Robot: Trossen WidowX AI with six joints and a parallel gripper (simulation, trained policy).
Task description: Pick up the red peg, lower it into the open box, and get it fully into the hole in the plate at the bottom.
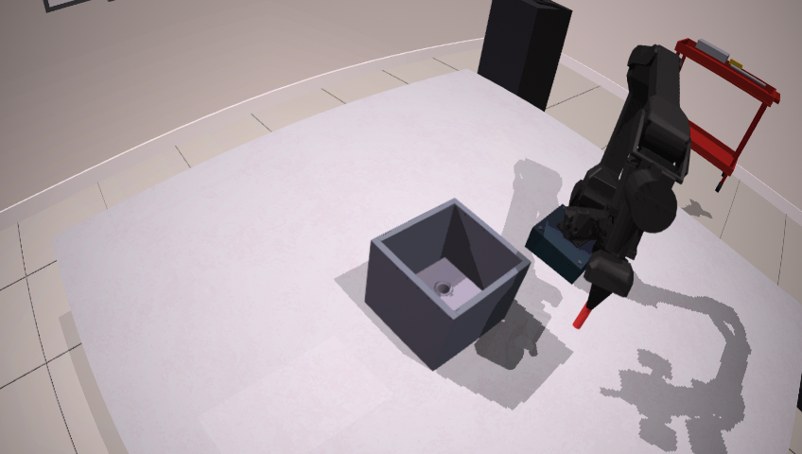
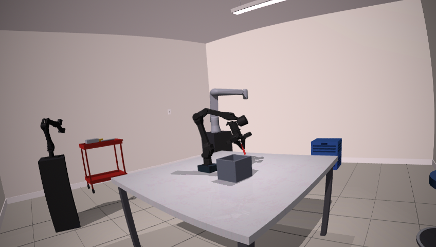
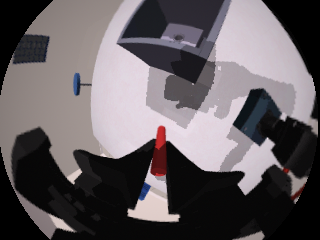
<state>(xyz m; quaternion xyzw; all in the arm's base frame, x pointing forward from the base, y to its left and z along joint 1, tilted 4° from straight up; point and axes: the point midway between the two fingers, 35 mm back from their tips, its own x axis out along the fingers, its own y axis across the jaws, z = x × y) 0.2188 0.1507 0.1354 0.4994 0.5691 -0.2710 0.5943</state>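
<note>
Right now the grey plate is 10 cm ahead of my gripper tip, 18 cm to the right of it and 10 cm below it. Also, from my gripper tip: red peg (right at my gripper tip).
</note>
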